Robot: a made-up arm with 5 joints.
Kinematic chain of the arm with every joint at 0, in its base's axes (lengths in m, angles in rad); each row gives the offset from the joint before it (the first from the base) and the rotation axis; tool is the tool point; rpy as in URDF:
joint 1: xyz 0 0 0.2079 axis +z
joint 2: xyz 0 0 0 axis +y
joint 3: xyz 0.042 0 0.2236 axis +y
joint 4: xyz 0.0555 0 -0.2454 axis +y
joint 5: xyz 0.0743 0 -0.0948 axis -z
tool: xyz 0 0 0 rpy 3.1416 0 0
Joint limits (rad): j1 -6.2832..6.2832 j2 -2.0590..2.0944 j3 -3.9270..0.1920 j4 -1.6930..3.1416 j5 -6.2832..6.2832
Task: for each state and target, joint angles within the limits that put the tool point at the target. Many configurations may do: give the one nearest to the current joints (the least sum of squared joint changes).
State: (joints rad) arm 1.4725 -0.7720 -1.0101 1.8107 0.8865
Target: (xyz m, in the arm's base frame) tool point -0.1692 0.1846 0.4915
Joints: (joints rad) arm 2.3127 -0.5029 -1.3766 1.4949 0.8865
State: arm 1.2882 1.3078 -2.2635 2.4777 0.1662
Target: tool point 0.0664 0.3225 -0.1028
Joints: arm 1.3677 1.6855 -2.3580 2.1130 0.1662
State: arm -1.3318 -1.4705 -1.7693 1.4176 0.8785
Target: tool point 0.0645 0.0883 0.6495
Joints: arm -2.2017 -1.2262 -1.7220 1.3695 0.8785
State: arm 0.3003 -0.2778 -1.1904 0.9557 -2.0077
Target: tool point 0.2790 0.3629 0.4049
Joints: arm 0.9154 0.2158 -1.6180 0.7133 -2.0077
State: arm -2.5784 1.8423 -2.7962 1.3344 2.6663
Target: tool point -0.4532 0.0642 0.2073
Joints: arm -3.2823 1.1073 -2.6854 2.2931 2.6663
